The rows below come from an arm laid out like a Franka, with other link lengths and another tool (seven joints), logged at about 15 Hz.
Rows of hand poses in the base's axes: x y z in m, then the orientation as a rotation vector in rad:
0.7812, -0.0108, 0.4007, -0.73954, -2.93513, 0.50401
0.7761, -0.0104, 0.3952, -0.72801, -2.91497, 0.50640
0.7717, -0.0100, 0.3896, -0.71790, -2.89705, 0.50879
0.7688, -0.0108, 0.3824, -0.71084, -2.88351, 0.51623
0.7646, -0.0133, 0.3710, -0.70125, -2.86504, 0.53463
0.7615, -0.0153, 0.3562, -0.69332, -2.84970, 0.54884
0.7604, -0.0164, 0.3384, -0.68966, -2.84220, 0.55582
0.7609, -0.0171, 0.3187, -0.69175, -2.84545, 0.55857
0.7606, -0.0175, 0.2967, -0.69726, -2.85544, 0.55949
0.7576, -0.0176, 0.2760, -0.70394, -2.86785, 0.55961
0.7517, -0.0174, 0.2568, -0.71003, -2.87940, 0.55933
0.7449, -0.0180, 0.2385, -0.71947, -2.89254, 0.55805
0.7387, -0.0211, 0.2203, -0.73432, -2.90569, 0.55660
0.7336, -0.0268, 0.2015, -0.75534, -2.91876, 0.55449
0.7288, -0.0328, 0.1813, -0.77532, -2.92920, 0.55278
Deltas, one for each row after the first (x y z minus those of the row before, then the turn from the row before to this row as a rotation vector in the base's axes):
-0.0051, 0.0004, -0.0055, 0.00170, 0.02232, 0.00063
-0.0044, 0.0004, -0.0056, 0.00128, 0.01979, 0.00054
-0.0029, -0.0008, -0.0072, -0.00290, 0.01476, 0.00046
-0.0042, -0.0025, -0.0114, -0.00961, 0.02005, 0.00124
-0.0031, -0.0020, -0.0148, -0.00739, 0.01657, 0.00098
-0.0011, -0.0011, -0.0178, -0.00370, 0.00800, 0.00037
0.0005, -0.0007, -0.0197, -0.00236, -0.00371, 0.00005
-0.0003, -0.0004, -0.0220, -0.00205, -0.01101, 0.00004
-0.0030, -0.0001, -0.0207, -0.00184, -0.01360, 0.00009
-0.0059, 0.0002, -0.0192, -0.00145, -0.01261, 0.00014
-0.0068, -0.0006, -0.0183, -0.00126, -0.01518, -0.00136
-0.0062, -0.0031, -0.0182, -0.00166, -0.01704, -0.00447
-0.0051, -0.0057, -0.0188, -0.00179, -0.01912, -0.00802
-0.0048, -0.0060, -0.0202, -0.00172, -0.01644, -0.00814

